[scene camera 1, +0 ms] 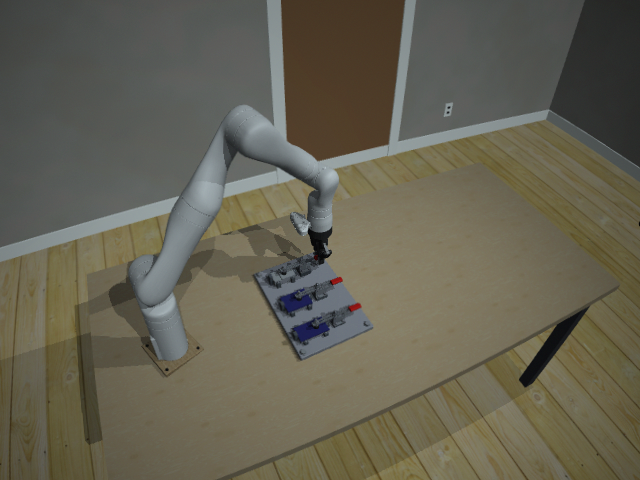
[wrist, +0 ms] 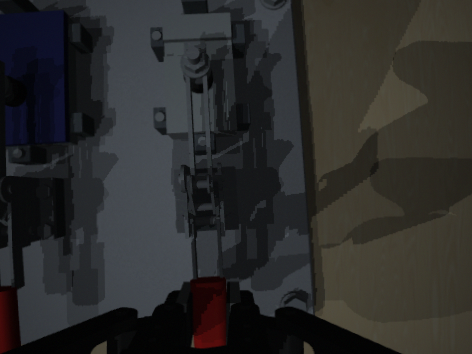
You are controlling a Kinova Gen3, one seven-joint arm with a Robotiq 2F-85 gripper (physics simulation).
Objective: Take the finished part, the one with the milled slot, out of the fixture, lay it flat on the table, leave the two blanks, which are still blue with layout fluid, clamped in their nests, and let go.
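Places are measured from the arm's base along level axes (x up, y back, z right), in millimetres.
Pixels of known places: gripper, fingertip midpoint: [scene camera 1: 319,261] [wrist: 211,299]; arm's base, origin of the base link: [scene camera 1: 172,347].
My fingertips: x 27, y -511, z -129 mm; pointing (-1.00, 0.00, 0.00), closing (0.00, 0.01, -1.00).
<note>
For each thing: its top centre in the pictures, then the offset to it from my fingertips. "pt": a spot on its surface instead. Level surfaces: height alone.
- finished part, middle of its top: [wrist: 199,71] [scene camera 1: 282,273] dx +5, dy +130, dz +10 mm
- fixture plate, middle of its top: [wrist: 36,160] [scene camera 1: 310,298] dx -22, dy +79, dz +117 mm
- middle clamp's red handle, surface spot: [wrist: 9,320] [scene camera 1: 334,278] pt dx +18, dy -7, dz +102 mm
- wooden table, its level: dx -37 mm
The finished part [scene camera 1: 281,277] [wrist: 175,90], pale grey with a slot, lies in the nest at the far end of the fixture plate [scene camera 1: 336,336] [wrist: 130,200]. The spindle of its toggle clamp [scene camera 1: 305,267] [wrist: 202,185] is down on it. My gripper [scene camera 1: 322,258] [wrist: 211,299] is shut on that clamp's red handle [wrist: 209,320], with a finger on each side; the handle is mostly hidden in the scene view. Two blue blanks sit in the other nests under their clamps: the middle one [scene camera 1: 289,303] [wrist: 37,60] and the near one [scene camera 1: 307,332].
The middle clamp's red handle [scene camera 1: 336,280] [wrist: 9,320] and the near clamp's red handle [scene camera 1: 354,306] stick out toward the plate's right side. Bolt heads stand at the plate's corners. The wooden table [scene camera 1: 439,232] extends around the plate, with the arm's base at its left.
</note>
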